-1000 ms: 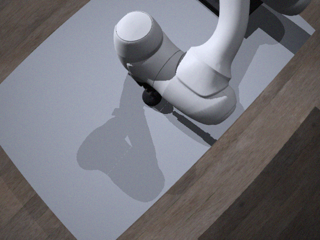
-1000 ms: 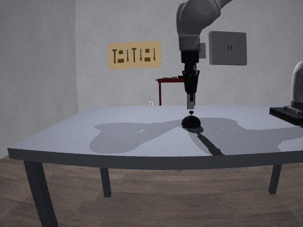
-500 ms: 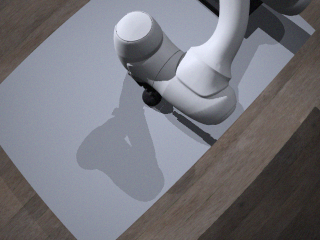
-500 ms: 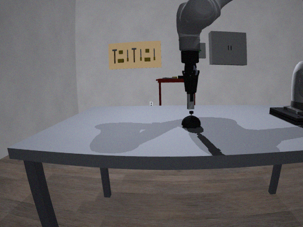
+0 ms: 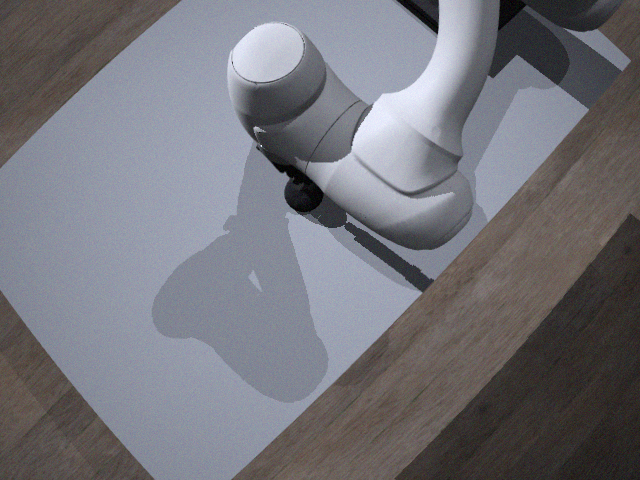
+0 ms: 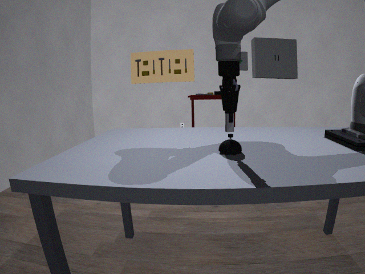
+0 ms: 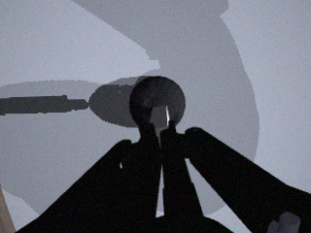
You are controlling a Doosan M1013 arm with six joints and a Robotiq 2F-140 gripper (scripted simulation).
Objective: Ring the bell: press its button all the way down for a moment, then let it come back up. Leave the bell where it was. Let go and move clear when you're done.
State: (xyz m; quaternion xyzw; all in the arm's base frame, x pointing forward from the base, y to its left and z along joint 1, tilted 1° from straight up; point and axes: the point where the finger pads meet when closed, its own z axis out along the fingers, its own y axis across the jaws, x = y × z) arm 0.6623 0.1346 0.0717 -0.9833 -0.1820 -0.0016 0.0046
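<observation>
Right now my hand is 50 mm above the bell button and 10 mm to the right of it. Round my hand: black dome bell 70 mm below, 10 mm to the left.
</observation>
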